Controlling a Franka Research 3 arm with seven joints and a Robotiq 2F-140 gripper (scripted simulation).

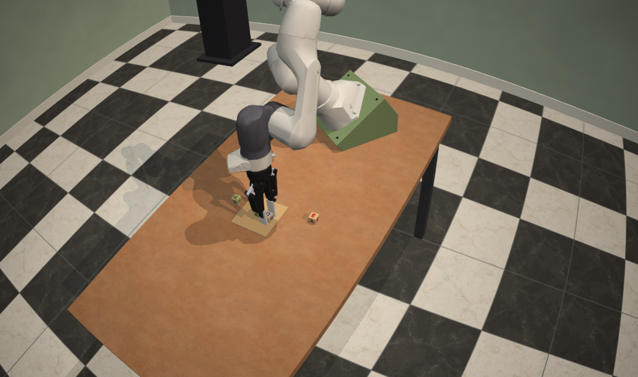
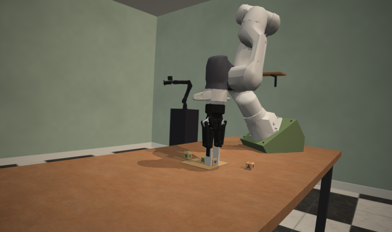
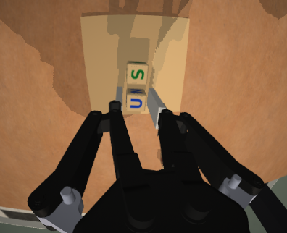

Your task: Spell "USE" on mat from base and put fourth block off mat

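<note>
The U block is 20 mm below my hand. Round my hand: mat 40 mm to the right, 40 mm below; then green P block 20 mm behind, 140 mm to the right, 30 mm below; then S block 40 mm to the right, 20 mm below.
</note>
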